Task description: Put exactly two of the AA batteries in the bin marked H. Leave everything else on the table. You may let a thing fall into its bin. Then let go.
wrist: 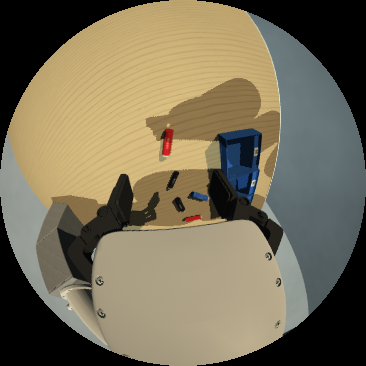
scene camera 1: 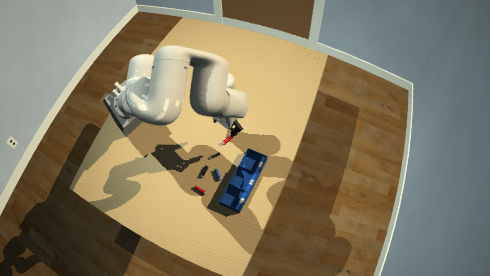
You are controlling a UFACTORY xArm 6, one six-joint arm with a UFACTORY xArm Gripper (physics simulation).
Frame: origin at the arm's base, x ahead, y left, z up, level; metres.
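Seen in the pictures: gripper, fingertip midpoint: (wrist: 170, 182) (scene camera 1: 225, 127); arm's base, origin of the base link: (wrist: 76, 291).
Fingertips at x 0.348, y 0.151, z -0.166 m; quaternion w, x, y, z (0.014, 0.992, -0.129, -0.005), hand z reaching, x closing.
Observation:
Offsets run from my fingertips to a thing's top centre. Level surfaces: height alone.
My gripper (scene camera 1: 236, 130) (wrist: 170, 182) is open and empty, above the table. Cylindrical batteries lie apart on the table: a red one {dy +0.004, dx +0.001, dz -0.095 m} (scene camera 1: 227, 140) (wrist: 168, 142) closest to the gripper in the scene view, a slim black one {dy -0.081, dx -0.010, dz -0.099 m} (scene camera 1: 214, 155) (wrist: 172, 180), a thicker black one {dy -0.163, dx -0.012, dz -0.095 m} (scene camera 1: 203, 171) (wrist: 178, 204), a blue one {dy -0.149, dx +0.042, dz -0.095 m} (scene camera 1: 217, 174) (wrist: 199, 196) and a second red one {dy -0.241, dx +0.013, dz -0.095 m} (scene camera 1: 199, 190) (wrist: 192, 218). Their size markings cannot be read. A blue three-compartment bin box {dy -0.126, dx +0.144, dz -0.070 m} (scene camera 1: 230, 206) (wrist: 240, 134) stands beside them. Its white labels are too small to read. In the wrist view the right finger covers part of it.
The wooden table top {dz -0.109 m} (scene camera 1: 280, 90) (wrist: 125, 70) carries dark shadows of the arm over and around the batteries. The arm's base (scene camera 1: 119, 117) stands at the left in the scene view. The bin box's raised walls and dividers stand right of the batteries.

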